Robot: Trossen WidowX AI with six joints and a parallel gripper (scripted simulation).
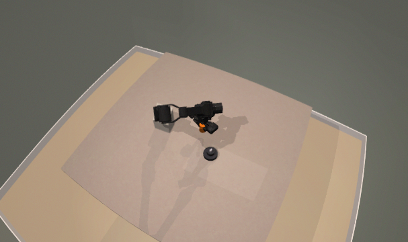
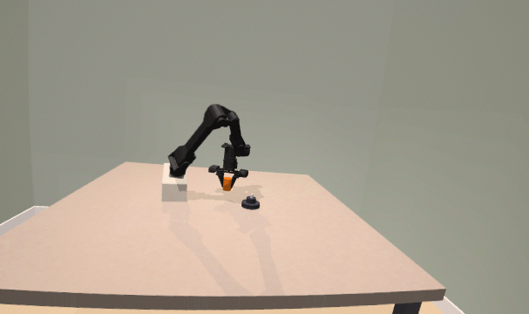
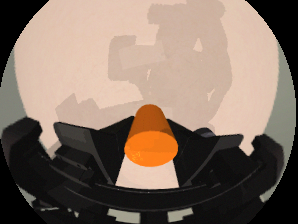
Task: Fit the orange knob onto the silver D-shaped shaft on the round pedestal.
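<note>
The orange knob is 30 mm above my gripper tip. Round my gripper tip: round pedestal (110 mm to the right, 110 mm ahead, 20 mm below).
</note>
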